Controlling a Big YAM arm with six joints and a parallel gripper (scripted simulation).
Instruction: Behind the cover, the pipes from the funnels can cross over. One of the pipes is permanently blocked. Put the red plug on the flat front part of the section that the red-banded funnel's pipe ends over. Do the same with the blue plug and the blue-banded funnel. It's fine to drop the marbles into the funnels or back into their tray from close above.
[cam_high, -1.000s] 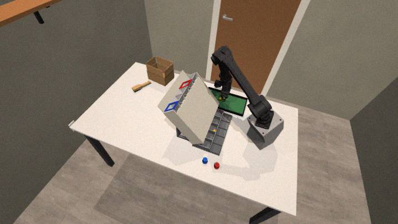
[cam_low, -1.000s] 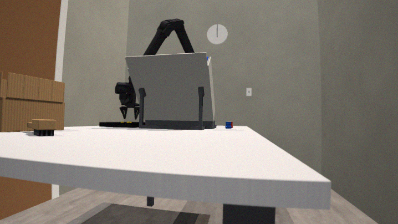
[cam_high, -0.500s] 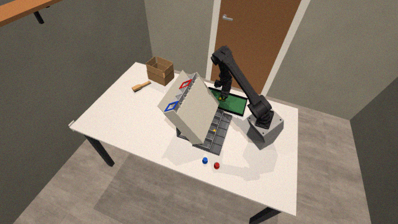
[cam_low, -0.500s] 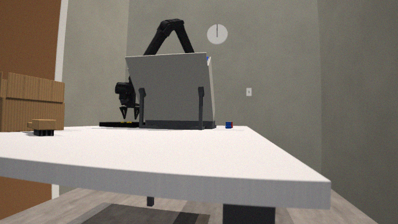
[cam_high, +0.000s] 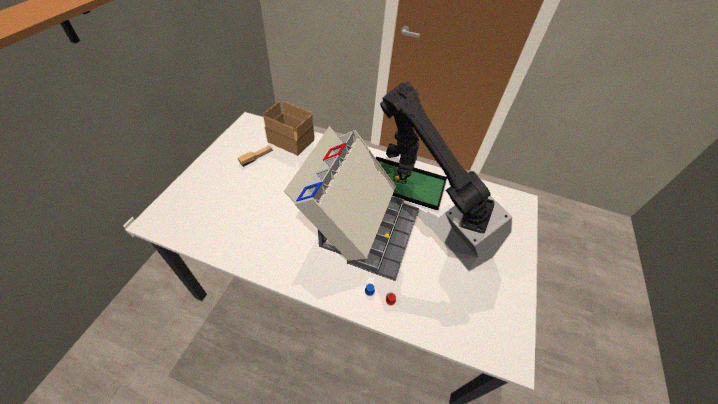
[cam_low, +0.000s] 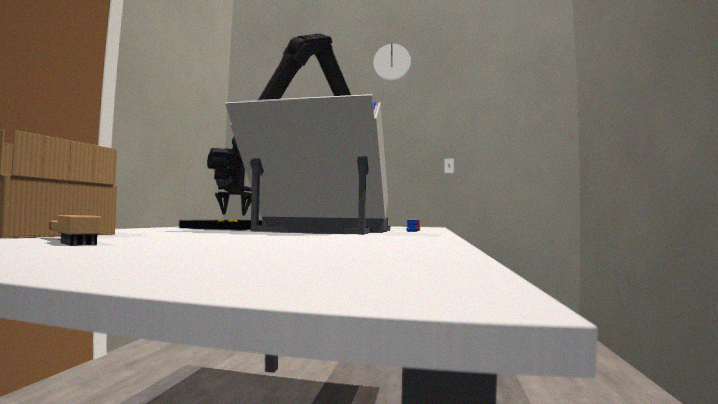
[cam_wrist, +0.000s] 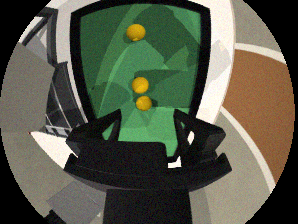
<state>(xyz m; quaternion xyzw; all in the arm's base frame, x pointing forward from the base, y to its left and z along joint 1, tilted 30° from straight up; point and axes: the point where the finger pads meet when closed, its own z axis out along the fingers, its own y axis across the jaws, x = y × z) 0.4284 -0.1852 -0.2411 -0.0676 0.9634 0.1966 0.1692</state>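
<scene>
My hand is 2 cm past the green marble tray, 1 cm to the right of it and 5 cm above it. From my hand the other things lie so: grey cover (4 cm ahead, 36 cm to the left, 15 cm above).
</scene>
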